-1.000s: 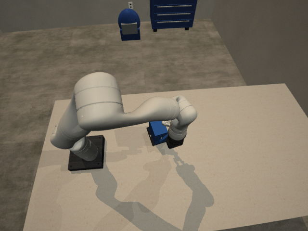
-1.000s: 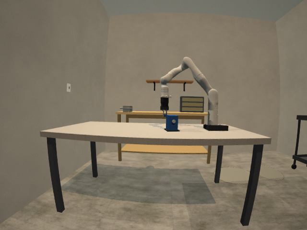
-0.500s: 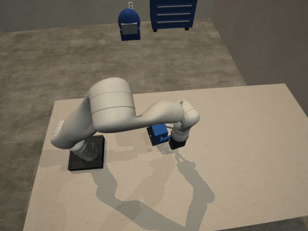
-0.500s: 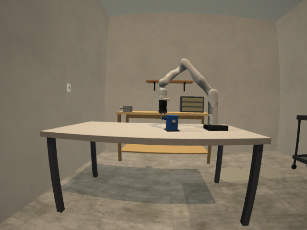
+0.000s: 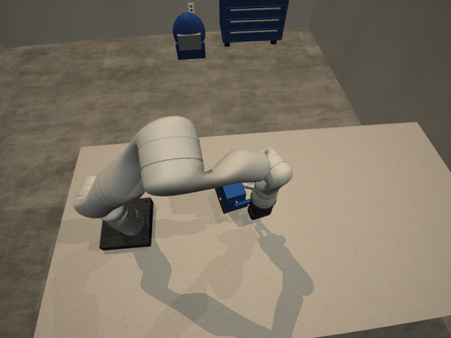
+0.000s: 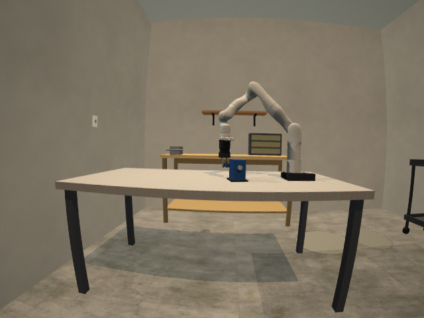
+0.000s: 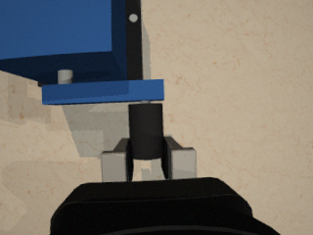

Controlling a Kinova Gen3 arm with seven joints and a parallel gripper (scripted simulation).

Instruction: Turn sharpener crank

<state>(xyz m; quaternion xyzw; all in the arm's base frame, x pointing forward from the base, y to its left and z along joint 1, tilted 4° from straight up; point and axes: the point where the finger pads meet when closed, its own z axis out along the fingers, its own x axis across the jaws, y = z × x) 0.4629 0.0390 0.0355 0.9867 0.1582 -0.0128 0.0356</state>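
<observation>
Now: hand 20 mm to the right of the black handle and 10 mm past it.
</observation>
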